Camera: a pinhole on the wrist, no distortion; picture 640 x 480 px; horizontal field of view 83.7 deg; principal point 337.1 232.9 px. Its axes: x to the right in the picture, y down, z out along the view. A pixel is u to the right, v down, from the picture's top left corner.
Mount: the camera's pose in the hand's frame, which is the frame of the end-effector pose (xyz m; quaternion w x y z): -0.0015 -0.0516 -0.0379 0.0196 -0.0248 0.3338 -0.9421
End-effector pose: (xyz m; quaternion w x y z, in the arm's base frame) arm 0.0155 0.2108 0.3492 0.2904 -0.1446 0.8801 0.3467
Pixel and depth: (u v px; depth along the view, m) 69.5 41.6 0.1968
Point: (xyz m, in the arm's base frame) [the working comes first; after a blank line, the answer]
In the camera's frame: -0.1474 -0.1054 0.1968

0.0043 0.2635 0.1052
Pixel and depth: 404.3 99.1 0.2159
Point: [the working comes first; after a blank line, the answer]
In the camera's frame: 0.0406 -0.0809 0.2159

0.1722 0.2479 0.1939
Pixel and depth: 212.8 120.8 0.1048
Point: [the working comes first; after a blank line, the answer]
In the camera's frame: -0.0365 -0.0329 0.1048

0.0504 0.1878 0.2399
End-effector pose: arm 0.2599 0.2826 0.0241 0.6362 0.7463 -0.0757 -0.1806
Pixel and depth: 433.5 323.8 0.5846
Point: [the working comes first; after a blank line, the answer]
In the camera's frame: 0.1577 0.1487 0.5846

-0.0349 0.1194 -0.5261
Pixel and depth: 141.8 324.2 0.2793
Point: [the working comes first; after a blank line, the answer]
In the camera's frame: -0.1527 0.0714 0.2793

0.3368 0.1551 -0.2892
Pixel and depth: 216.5 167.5 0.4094
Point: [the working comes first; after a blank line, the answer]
In the camera's frame: -0.1382 -0.0749 0.4094

0.2607 -0.0257 -0.2814
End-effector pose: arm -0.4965 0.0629 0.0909 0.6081 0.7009 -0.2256 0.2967
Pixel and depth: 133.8 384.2 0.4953
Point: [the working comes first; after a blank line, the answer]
In the camera's frame: -0.2818 0.2098 0.4953

0.1046 -0.0442 -0.0766
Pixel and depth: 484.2 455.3 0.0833
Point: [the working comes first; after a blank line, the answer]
In the camera's frame: 0.0343 0.0519 0.0833

-0.4198 0.0894 -0.0341
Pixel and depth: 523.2 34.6 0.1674
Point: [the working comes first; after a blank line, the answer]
In the camera's frame: 0.0872 -0.0929 0.1674

-0.4724 -0.0779 -0.0417
